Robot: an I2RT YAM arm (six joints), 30 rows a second.
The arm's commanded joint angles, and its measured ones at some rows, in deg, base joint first. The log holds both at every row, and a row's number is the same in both.
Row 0, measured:
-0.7, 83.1, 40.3, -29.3, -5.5, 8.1
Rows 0 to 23, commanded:
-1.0, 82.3, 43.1, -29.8, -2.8, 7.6
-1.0, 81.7, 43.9, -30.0, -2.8, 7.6
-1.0, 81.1, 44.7, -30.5, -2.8, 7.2
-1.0, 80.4, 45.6, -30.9, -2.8, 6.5
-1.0, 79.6, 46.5, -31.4, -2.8, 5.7
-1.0, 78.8, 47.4, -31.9, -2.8, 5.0
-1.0, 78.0, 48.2, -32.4, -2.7, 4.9
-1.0, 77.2, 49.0, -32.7, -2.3, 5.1
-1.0, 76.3, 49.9, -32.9, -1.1, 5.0
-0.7, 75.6, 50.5, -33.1, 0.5, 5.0
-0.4, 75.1, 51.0, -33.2, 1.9, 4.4
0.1, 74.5, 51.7, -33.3, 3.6, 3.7
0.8, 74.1, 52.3, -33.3, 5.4, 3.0
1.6, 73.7, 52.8, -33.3, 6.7, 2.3
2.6, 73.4, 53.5, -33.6, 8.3, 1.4
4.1, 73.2, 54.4, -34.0, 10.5, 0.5
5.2, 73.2, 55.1, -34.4, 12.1, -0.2
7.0, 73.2, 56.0, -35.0, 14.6, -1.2
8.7, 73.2, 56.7, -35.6, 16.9, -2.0
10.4, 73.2, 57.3, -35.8, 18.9, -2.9
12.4, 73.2, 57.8, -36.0, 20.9, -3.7
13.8, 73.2, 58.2, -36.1, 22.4, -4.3
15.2, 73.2, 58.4, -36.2, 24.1, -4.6
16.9, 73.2, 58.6, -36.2, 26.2, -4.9
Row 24, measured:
13.2, 74.1, 56.7, -36.0, 17.0, -1.6
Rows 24 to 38, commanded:
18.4, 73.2, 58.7, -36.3, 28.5, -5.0
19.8, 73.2, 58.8, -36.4, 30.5, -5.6
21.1, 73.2, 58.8, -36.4, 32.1, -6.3
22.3, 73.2, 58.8, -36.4, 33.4, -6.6
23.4, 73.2, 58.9, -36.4, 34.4, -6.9
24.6, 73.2, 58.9, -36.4, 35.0, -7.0
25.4, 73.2, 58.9, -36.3, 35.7, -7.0
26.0, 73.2, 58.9, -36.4, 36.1, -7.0
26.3, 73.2, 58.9, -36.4, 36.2, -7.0
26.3, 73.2, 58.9, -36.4, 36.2, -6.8
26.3, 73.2, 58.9, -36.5, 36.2, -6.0
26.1, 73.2, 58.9, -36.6, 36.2, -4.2
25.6, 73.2, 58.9, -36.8, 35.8, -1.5
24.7, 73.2, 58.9, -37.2, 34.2, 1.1
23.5, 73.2, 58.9, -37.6, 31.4, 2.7
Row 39, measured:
25.2, 74.1, 57.8, -37.0, 33.1, -3.2
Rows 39 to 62, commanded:
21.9, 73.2, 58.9, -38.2, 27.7, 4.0
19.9, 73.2, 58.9, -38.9, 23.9, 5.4
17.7, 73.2, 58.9, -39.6, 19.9, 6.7
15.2, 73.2, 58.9, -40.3, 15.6, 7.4
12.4, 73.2, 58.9, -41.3, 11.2, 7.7
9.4, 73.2, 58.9, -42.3, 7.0, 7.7
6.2, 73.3, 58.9, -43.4, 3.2, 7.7
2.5, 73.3, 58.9, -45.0, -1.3, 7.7
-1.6, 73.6, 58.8, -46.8, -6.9, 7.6
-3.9, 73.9, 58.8, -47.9, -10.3, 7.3
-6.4, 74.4, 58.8, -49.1, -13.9, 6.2
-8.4, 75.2, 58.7, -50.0, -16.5, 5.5
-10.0, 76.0, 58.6, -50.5, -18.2, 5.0
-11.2, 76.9, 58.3, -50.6, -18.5, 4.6
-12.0, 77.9, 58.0, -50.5, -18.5, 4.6
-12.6, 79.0, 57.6, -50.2, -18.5, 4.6
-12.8, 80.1, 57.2, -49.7, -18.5, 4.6
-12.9, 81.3, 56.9, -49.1, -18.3, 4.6
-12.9, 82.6, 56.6, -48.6, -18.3, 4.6
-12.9, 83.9, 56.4, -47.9, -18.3, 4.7
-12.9, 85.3, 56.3, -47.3, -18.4, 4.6
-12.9, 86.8, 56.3, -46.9, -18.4, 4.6
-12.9, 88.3, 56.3, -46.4, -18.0, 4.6
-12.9, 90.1, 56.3, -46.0, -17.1, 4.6
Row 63, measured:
-12.6, 86.3, 57.0, -46.7, -16.1, 5.1
